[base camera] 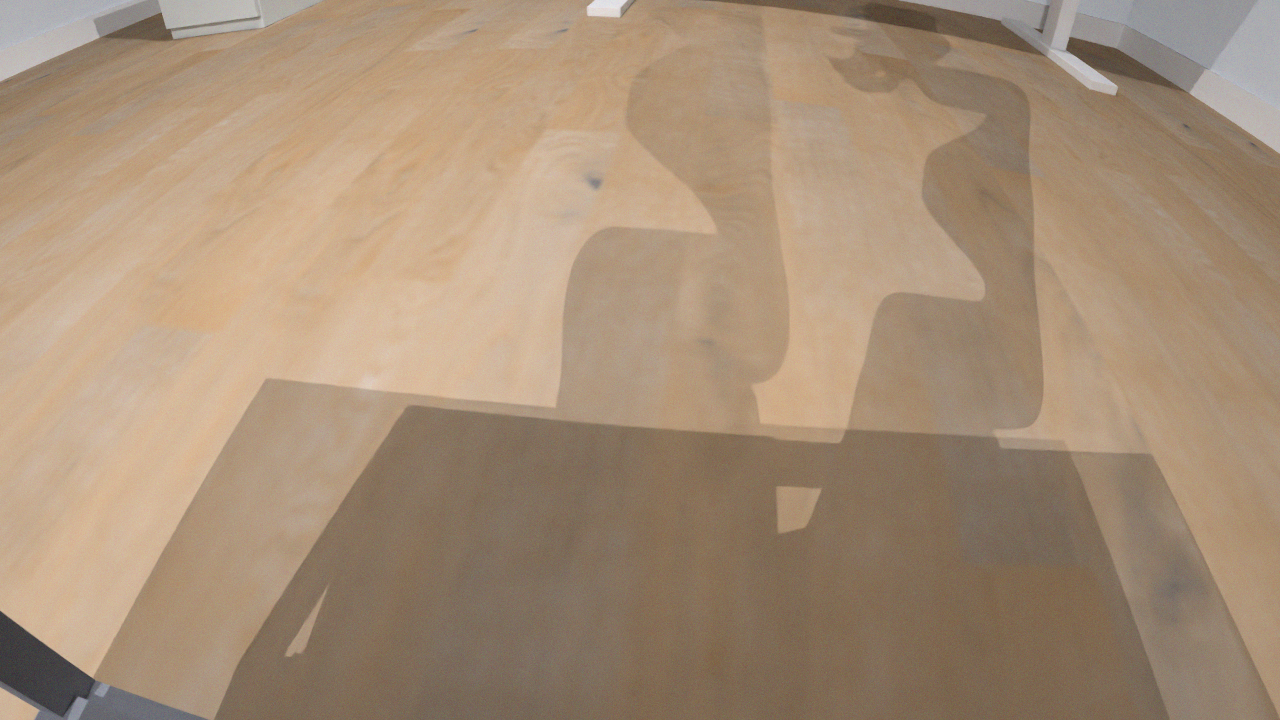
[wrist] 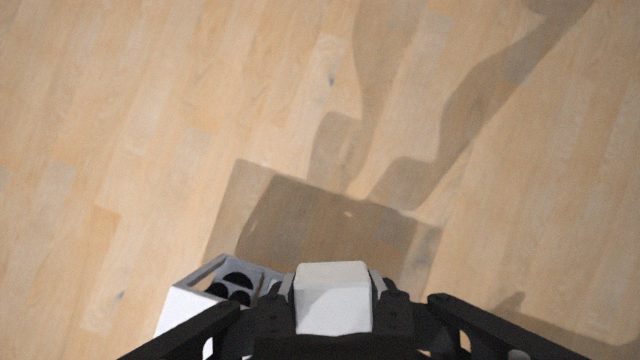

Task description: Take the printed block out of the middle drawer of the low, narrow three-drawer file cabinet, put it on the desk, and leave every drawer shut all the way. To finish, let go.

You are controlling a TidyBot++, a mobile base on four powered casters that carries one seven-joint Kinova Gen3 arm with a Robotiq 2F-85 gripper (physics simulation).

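Frame: origin at the arm's base, x ahead, y left, z up, level; centimetres.
Where they show: gripper, fingertip midpoint: (wrist: 332,287).
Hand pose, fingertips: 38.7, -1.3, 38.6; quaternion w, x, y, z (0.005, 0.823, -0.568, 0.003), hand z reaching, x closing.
Observation:
After its pixels a point has its place, as x, y, z.
The printed block (wrist: 333,311) {38.5, -1.3, 41.4} is a pale grey-white cube at the bottom middle of the wrist view; any print on it cannot be made out. My gripper (wrist: 332,287) {38.7, -1.3, 38.6} is shut on it, with one finger at each side, and holds it above the wooden floor. The lower corner of a pale cabinet (base camera: 213,14) {182.1, 141.4, -33.2} shows at the top left of the base view; whether it is the three-drawer cabinet, and how its drawers stand, cannot be seen. White feet, likely the desk's, show at the top middle (base camera: 606,8) and top right (base camera: 1084,71). The desk top does not show.
Part of the robot's own base (wrist: 187,306) {12.3, 20.3, -1.4} shows at the lower left of the wrist view. A dark part of the robot (base camera: 37,660) {14.4, 23.0, -25.3} shows in the base view's lower left corner. Walls with pale skirting (base camera: 1242,105) {165.7, -149.1, -34.5} stand at the far right. Shadows of the robot fall across the floor.

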